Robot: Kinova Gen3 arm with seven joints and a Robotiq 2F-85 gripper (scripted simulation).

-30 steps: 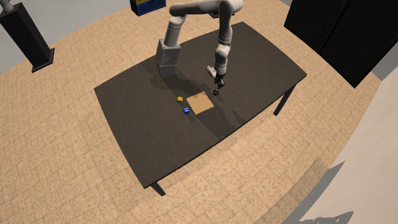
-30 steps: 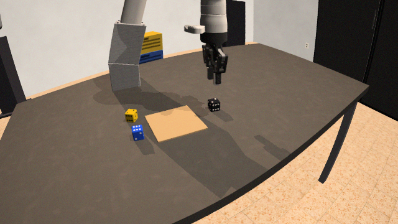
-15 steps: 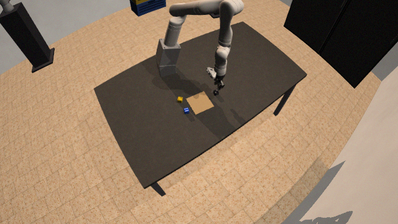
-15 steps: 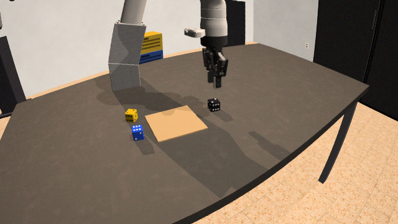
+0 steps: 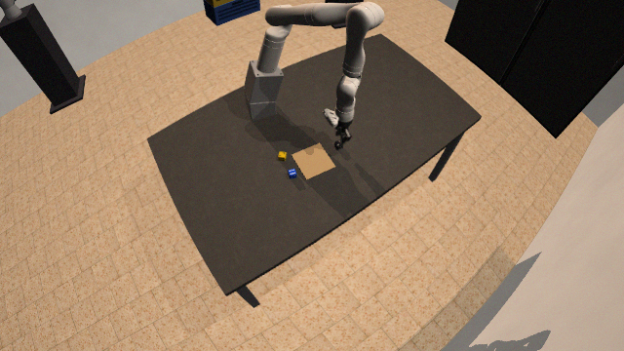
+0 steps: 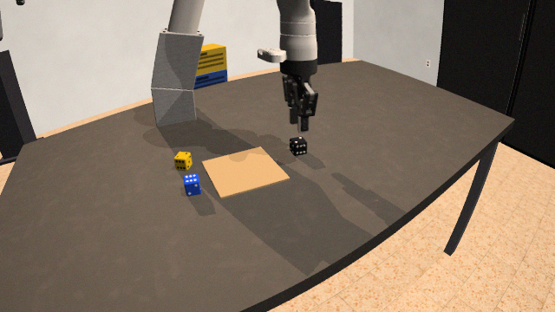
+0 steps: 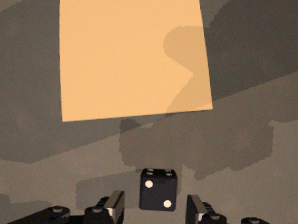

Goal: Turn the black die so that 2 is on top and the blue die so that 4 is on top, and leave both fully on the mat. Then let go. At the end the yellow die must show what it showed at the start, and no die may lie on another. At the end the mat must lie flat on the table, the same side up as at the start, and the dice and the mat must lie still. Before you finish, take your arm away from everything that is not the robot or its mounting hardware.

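Right now the black die is 60 mm below my hand. Also, from my hand: blue die (50 mm ahead, 250 mm to the right, 60 mm below); then yellow die (50 mm behind, 250 mm to the right, 60 mm below); then tan mat (20 mm ahead, 130 mm to the right, 70 mm below).
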